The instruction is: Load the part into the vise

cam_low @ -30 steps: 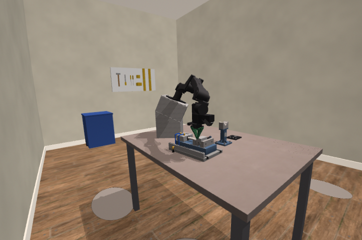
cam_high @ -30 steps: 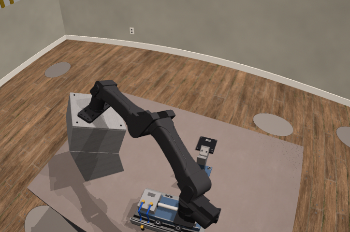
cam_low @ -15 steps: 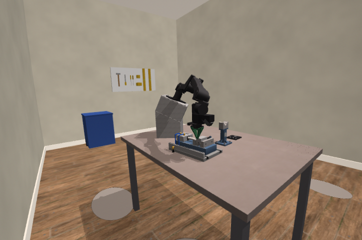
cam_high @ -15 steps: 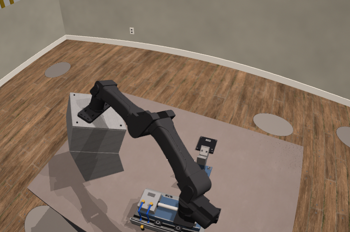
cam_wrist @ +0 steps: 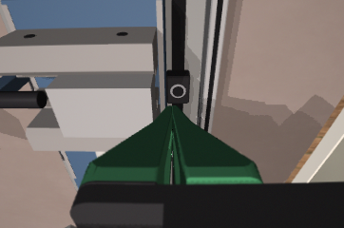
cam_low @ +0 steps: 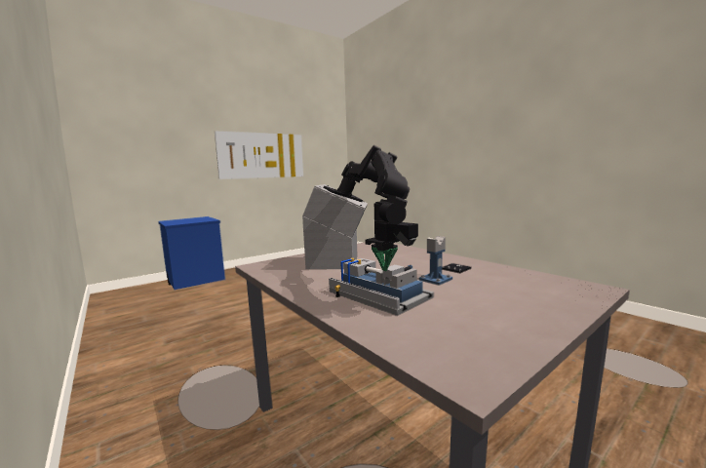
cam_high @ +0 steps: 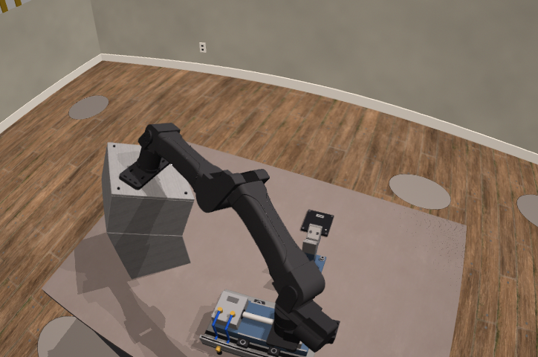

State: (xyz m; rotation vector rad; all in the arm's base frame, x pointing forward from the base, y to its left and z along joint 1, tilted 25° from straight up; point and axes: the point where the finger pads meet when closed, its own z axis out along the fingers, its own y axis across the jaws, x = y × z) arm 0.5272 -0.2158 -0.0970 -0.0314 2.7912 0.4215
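Now: the part 40 mm to the left of my hand and 30 mm below it. Round my hand: work stop rod: 110 mm to the left, 30 mm below, 10 mm behind; air cylinder: 170 mm behind, 50 mm to the left, 40 mm below; piston rod: 90 mm behind, 50 mm to the left, 40 mm below.
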